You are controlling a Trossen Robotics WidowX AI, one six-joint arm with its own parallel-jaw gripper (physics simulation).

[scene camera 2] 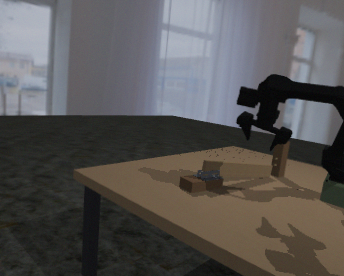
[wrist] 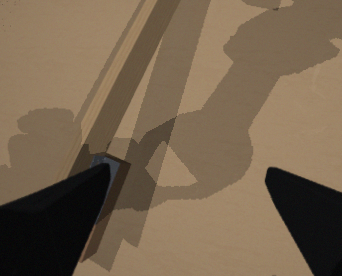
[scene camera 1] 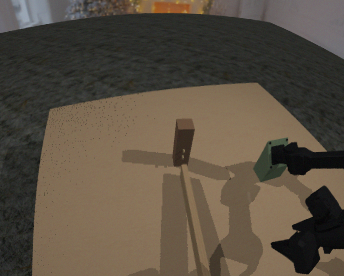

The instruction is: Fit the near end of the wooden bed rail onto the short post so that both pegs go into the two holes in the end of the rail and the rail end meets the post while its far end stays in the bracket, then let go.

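Frame: origin at the arm's base, x back, y right, z up, level; centimetres.
Where they show: gripper, fingertip midpoint: [scene camera 2: 259, 145] [wrist: 189, 172] [scene camera 1: 282, 235]; arm's base, link origin: [scene camera 2: 340, 175] [scene camera 1: 277, 154].
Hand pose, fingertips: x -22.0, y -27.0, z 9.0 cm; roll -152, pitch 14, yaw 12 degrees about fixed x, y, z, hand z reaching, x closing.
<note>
Each offset is from my fingertips to the top centre of the thing. "spot": to the spot under its first point. Level surfaces: height alone.
The wooden bed rail [scene camera 1: 192, 215] [scene camera 2: 240, 169] [wrist: 127, 90] lies long and narrow across the table. One end is close to the foot of the upright brown post {spot: dx -10.1, dy +38.2, dz -8.0 cm} [scene camera 1: 184, 142] [scene camera 2: 281, 161], whose two small pale pegs {spot: dx -9.8, dy +38.2, dz -13.3 cm} [scene camera 1: 183, 153] face the rail side and show uncovered in scene camera 1. The other end is at the grey bracket [scene camera 2: 208, 175] on a brown wooden block {dx -17.2, dy -9.3, dz -16.3 cm} [scene camera 2: 192, 184]. In the wrist view the left finger partly hides the bracket. My gripper [scene camera 1: 283, 235] [scene camera 2: 260, 144] [wrist: 189, 172] is open and empty, above the table, with its fingers near the bracket end and beside the rail.
The green base block [scene camera 1: 270, 162] [scene camera 2: 335, 192] of the arm stands on the table {dz -20.3 cm} [scene camera 1: 100, 200] [scene camera 2: 150, 185], right of the post in scene camera 1. The arm reaches in from the right in both scene views. Dark shadows of the arm and rail fall on the tabletop.
</note>
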